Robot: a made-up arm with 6 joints. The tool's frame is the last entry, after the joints.
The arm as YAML. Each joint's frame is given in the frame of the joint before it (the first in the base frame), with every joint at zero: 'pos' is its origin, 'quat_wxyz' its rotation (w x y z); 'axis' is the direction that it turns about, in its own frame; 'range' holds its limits. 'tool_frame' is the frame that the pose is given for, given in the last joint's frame.
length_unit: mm
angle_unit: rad
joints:
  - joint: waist
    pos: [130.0, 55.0, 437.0]
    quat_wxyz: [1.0, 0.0, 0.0, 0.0]
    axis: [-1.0, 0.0, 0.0]
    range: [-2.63, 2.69]
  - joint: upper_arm
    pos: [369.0, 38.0, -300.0]
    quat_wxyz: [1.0, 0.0, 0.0, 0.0]
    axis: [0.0, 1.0, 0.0]
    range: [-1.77, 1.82]
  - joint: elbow
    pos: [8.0, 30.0, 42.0]
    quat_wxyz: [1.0, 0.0, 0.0, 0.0]
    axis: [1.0, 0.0, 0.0]
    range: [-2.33, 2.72]
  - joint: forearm
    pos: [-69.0, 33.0, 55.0]
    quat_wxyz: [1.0, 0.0, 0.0, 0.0]
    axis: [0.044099, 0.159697, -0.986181]
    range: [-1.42, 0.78]
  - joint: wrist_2
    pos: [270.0, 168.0, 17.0]
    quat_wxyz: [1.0, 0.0, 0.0, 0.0]
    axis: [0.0, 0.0, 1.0]
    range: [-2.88, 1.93]
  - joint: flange
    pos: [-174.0, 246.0, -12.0]
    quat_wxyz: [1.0, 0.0, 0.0, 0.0]
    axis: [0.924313, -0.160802, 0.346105]
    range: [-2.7, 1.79]
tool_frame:
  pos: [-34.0, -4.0, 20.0]
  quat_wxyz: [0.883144, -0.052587, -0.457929, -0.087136]
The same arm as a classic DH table. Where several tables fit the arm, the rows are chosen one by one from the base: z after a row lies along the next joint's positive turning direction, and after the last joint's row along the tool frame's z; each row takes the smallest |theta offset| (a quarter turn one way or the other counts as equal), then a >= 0, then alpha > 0; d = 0 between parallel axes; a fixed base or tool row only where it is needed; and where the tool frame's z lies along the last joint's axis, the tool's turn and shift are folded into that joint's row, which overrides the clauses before.
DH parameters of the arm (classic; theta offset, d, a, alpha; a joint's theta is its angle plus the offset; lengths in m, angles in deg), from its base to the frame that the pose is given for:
base (fixed): 90.00 0.4370 0.0550 -90.00
waist: 90.00 -0.4990 0.3000 90.00
upper_arm: 0.00 0.0680 -0.0420 90.00
elbow: -80.80 -0.0588 -0.0414 -87.47
forearm: -74.77 1.3622 0.2155 170.46
wrist_2: -84.43 1.4755 -0.2125 -69.75
flange: -2.30 -0.2310 0.0110 124.60
tool (fixed): 88.28 0.0361 0.0000 0.00
Joint limits (deg, base to tool): -150.69..154.13 -101.41..104.28 -133.50..155.84 -81.36..44.69 -165.01..110.58 -154.70..102.56

